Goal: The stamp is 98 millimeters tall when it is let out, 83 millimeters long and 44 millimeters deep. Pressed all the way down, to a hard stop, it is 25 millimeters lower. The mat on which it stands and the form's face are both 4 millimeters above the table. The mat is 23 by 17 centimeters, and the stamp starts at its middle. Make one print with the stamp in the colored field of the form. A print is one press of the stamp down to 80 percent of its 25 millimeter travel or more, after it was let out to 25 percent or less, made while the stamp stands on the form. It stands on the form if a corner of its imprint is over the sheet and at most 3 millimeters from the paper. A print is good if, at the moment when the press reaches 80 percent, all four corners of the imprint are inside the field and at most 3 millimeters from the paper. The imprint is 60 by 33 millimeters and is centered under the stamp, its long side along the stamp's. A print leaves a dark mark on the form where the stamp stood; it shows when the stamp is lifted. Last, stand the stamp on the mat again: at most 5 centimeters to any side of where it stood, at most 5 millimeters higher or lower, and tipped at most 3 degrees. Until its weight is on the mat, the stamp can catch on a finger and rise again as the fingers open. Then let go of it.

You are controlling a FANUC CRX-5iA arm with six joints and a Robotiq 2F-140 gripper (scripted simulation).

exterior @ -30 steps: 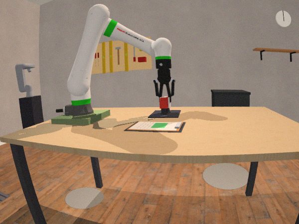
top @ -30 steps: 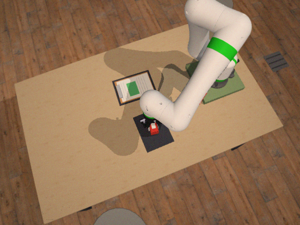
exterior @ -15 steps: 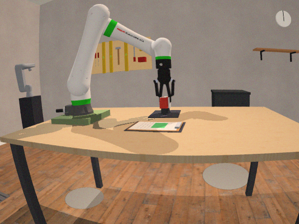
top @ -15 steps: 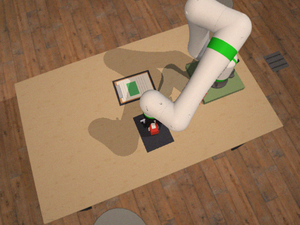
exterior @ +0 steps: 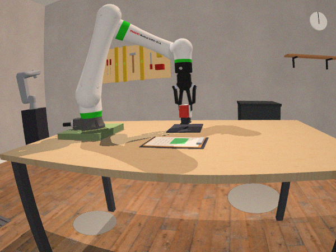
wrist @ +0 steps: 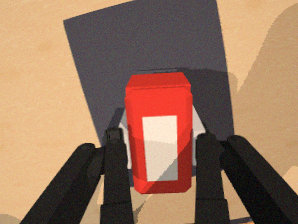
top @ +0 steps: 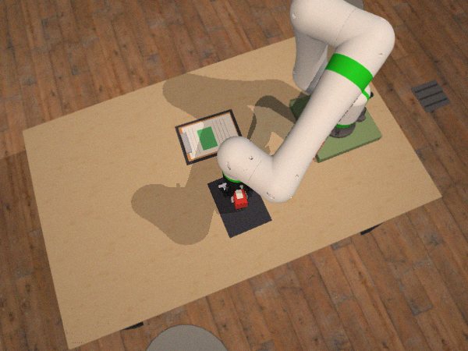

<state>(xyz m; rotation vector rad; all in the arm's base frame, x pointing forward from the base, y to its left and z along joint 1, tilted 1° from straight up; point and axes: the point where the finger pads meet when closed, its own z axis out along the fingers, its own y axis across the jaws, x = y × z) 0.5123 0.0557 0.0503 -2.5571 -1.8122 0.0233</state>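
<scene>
My hand is 40 mm past the clipboard, 300 mm to the left of it and 90 mm above it. Also, from my hand: mat (90 mm below); red stamp (20 mm below).
</scene>
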